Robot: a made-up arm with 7 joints. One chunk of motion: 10 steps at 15 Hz.
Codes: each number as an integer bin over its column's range. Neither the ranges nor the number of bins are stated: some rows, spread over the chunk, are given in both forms.
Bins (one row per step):
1: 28 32 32 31 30 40 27
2: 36 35 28 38 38 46 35
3: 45 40 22 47 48 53 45
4: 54 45 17 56 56 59 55
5: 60 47 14 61 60 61 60
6: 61 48 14 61 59 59 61
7: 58 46 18 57 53 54 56
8: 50 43 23 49 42 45 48
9: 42 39 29 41 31 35 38
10: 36 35 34 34 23 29 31
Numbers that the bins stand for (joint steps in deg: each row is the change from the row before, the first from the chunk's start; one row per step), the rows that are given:
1: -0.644 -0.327 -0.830 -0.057 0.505 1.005 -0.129
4: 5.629 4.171 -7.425 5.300 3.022 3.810 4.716
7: 6.594 4.517 -6.986 5.514 2.732 3.071 4.889
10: 1.286 0.711 0.049 0.586 -0.173 -0.619 0.563
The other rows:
2: 1.286 0.711 -2.589 1.443 1.279 1.890 1.256
3: 3.457 2.441 -5.227 3.371 2.248 2.924 2.986
5: 7.076 4.863 -8.744 6.371 3.410 4.105 5.581
6: 7.317 5.210 -8.744 6.371 3.313 3.810 5.754
8: 4.663 3.479 -4.787 3.800 1.667 1.743 3.505
9: 2.733 2.095 -2.149 2.086 0.602 0.267 1.775

